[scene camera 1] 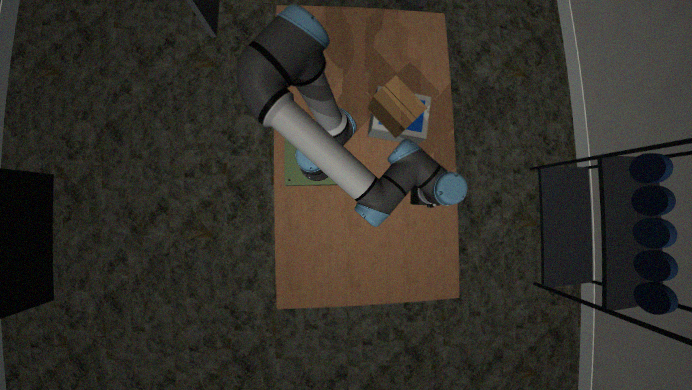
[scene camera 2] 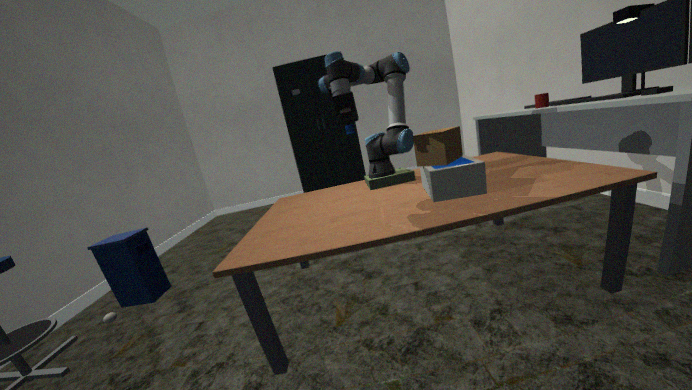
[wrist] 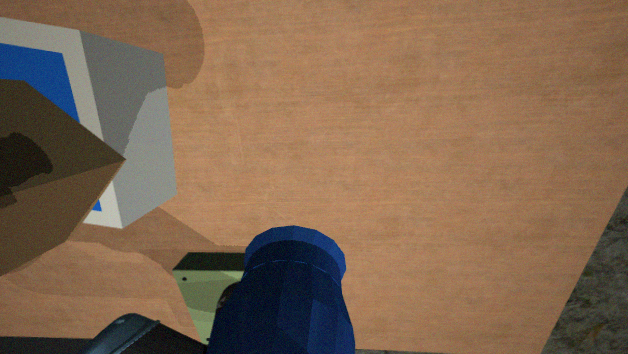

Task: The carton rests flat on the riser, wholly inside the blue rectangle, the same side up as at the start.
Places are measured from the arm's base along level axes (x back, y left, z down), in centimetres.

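Where they show: hand, its tool point: [scene camera 2: 350, 133] [wrist: 294, 266]; arm's base, origin of its link: [scene camera 2: 382, 175].
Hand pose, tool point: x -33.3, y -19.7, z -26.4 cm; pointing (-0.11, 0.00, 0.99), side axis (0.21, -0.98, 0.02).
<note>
Things, the pixels of their top centre, and the offset from my tool point. Level surfaces: height alone.
- brown carton, centre of its top: [scene camera 1: 400, 101] [scene camera 2: 436, 130] dx -2.7, dy +35.8, dz +6.1 cm
- grey riser, centre of its top: [wrist: 25, 133] [scene camera 2: 447, 161] [scene camera 1: 402, 112] dx -7.7, dy +36.1, dz +19.1 cm
- blue rectangle, centre of its top: [wrist: 25, 133] [scene camera 2: 447, 161] [scene camera 1: 402, 112] dx -7.7, dy +36.1, dz +19.1 cm
- wooden table, height of its surface: dz +31.1 cm
The brown carton [scene camera 1: 400, 105] [scene camera 2: 432, 147] [wrist: 60, 210] looks upright on the grey riser [scene camera 1: 426, 129] [scene camera 2: 457, 182] [wrist: 145, 145], seamed face up. It is turned diagonally to the riser and overhangs its edges, with one corner past the edge in the wrist view. It lies partly outside the blue rectangle [scene camera 1: 415, 123] [scene camera 2: 462, 162] [wrist: 35, 60], whose uncovered parts show beside it. My suction gripper [scene camera 2: 349, 130] [wrist: 295, 245] is open, with nothing on its blue cup, above the table and well apart from the carton. The cup is hidden in the top view. The carton's underside is hidden.
The wooden table [scene camera 1: 360, 260] [scene camera 2: 325, 230] [wrist: 425, 150] carries the arm's green base plate [scene camera 1: 300, 177] [scene camera 2: 395, 179] [wrist: 200, 290]. A desk [scene camera 2: 590, 130] with a monitor stands at the right in the side view. A blue bin [scene camera 2: 132, 270] stands on the floor at the left.
</note>
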